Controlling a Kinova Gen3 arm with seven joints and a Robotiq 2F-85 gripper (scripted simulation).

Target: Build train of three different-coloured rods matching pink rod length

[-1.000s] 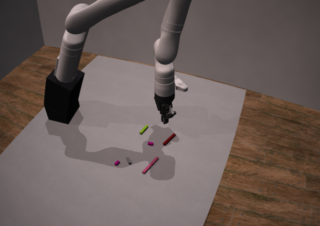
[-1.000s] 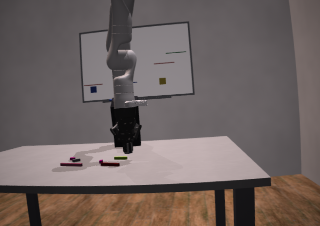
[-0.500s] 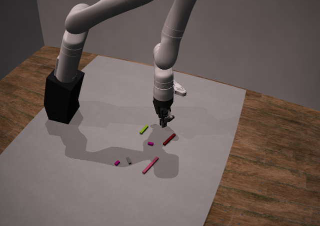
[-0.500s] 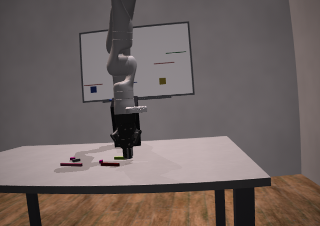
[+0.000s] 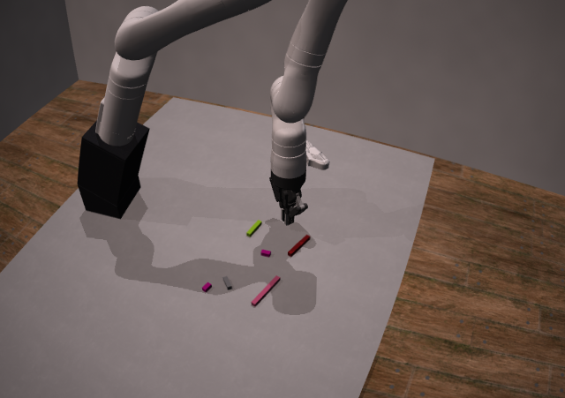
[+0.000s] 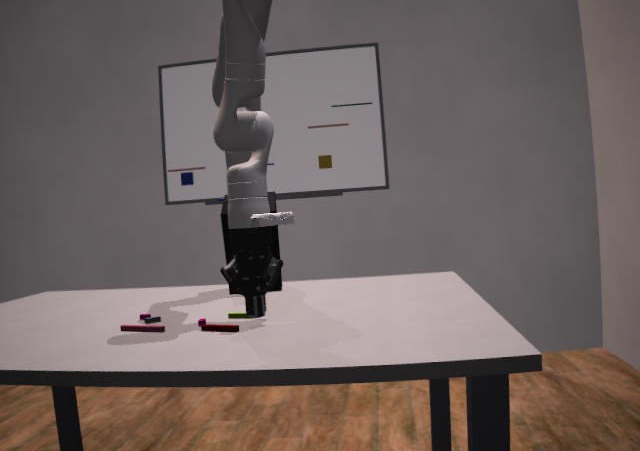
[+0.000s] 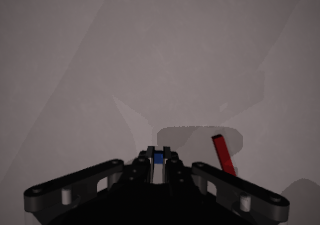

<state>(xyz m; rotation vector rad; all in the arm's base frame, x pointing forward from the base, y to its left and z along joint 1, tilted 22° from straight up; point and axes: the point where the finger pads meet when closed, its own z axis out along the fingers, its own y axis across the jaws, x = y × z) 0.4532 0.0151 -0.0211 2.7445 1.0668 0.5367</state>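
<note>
Right now the blue rod is 10 mm below my hand. From my hand the other things lie so: lime rod (70 mm behind, 30 mm to the right, 30 mm below); then pink rod (210 mm to the right, 30 mm below); then red rod (40 mm ahead, 60 mm to the right, 30 mm below).
</note>
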